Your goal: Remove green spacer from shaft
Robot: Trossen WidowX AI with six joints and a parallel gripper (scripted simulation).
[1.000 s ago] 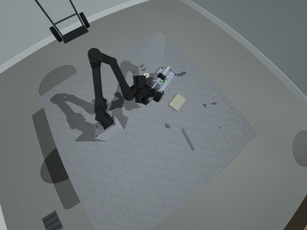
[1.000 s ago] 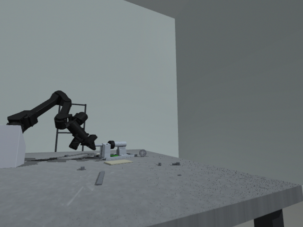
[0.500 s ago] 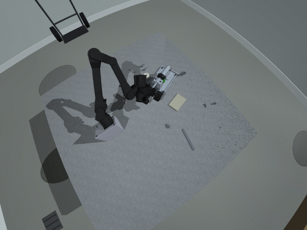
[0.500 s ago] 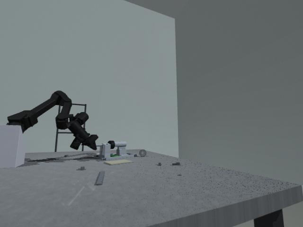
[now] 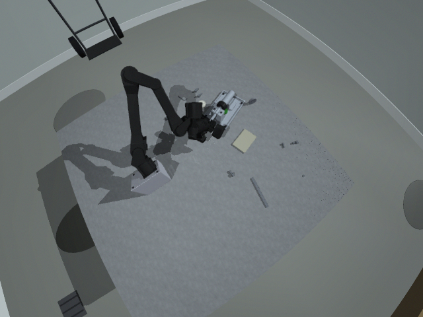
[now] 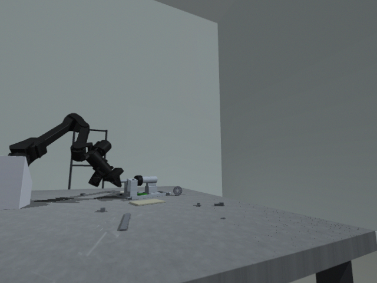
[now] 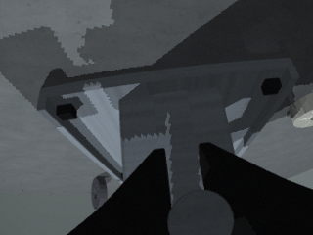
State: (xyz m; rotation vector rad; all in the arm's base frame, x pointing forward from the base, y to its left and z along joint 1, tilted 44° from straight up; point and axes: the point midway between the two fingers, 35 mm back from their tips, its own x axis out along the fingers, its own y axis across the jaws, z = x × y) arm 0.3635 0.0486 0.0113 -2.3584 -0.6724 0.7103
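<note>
Right now my gripper tip is 50 mm short of the grey shaft, 30 mm below it and 20 mm to the right of it. Round my gripper tip: green spacer (110 mm ahead, 50 mm below, 40 mm to the left); white ring (150 mm to the left, 50 mm below, 50 mm ahead); dark spacer (80 mm ahead, 30 mm to the left, 20 mm above).
</note>
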